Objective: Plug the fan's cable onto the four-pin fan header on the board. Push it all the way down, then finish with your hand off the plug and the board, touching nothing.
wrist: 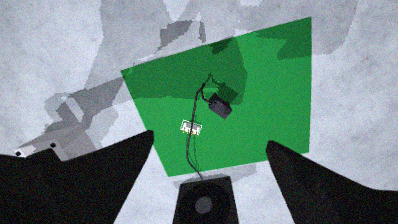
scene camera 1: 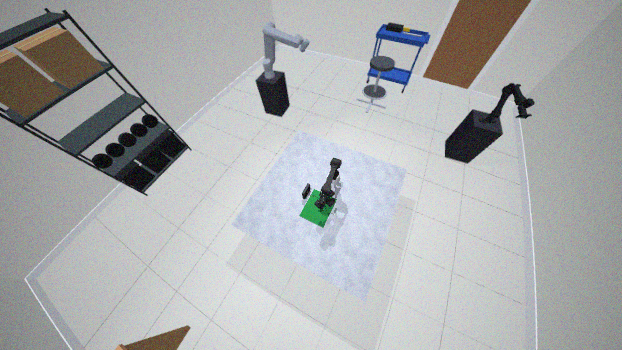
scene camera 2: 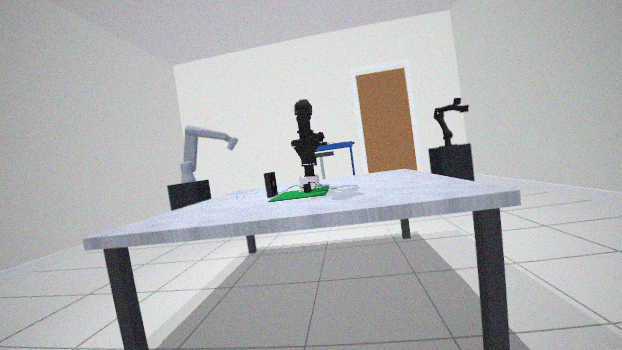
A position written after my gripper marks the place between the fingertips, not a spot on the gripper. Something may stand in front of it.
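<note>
A green board (wrist: pixel 266 76) is here in my sight. So is my gripper (wrist: pixel 210 140), which holds nothing and stands open.
</note>
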